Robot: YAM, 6 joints.
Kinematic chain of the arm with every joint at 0, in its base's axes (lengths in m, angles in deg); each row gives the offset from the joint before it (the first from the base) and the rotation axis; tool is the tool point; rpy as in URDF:
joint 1: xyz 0 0 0.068 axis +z
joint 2: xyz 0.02 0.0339 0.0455 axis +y
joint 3: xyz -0.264 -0.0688 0 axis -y
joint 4: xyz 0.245 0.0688 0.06 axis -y
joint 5: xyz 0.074 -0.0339 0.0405 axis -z
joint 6: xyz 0.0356 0 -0.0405 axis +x
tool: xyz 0 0 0 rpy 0 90 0
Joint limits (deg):
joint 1: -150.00..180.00
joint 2: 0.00..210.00
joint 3: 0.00..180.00
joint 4: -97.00..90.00
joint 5: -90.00..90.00
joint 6: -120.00..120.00
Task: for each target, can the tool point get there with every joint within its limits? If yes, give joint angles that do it. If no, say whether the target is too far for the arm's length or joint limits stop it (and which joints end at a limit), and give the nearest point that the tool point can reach.
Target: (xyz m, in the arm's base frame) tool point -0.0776 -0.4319 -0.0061
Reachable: yes | joints -96.33 149.67 68.84 68.18 55.86 -7.31
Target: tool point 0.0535 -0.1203 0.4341
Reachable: yes | joints -71.13 41.92 40.99 56.00 -19.22 84.11
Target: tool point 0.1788 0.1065 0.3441
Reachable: yes | joints 26.98 52.41 50.75 -15.49 -22.84 93.85
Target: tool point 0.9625 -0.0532 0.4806
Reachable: no: too far | nearest point 0.6024 -0.0333 0.3403 | short by 0.387 m
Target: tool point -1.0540 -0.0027 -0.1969
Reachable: no: too far | nearest point -0.6194 -0.0002 -0.0664 | short by 0.454 m
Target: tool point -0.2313 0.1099 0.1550
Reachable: yes | joints 148.53 105.43 60.49 -77.00 -49.50 -29.03
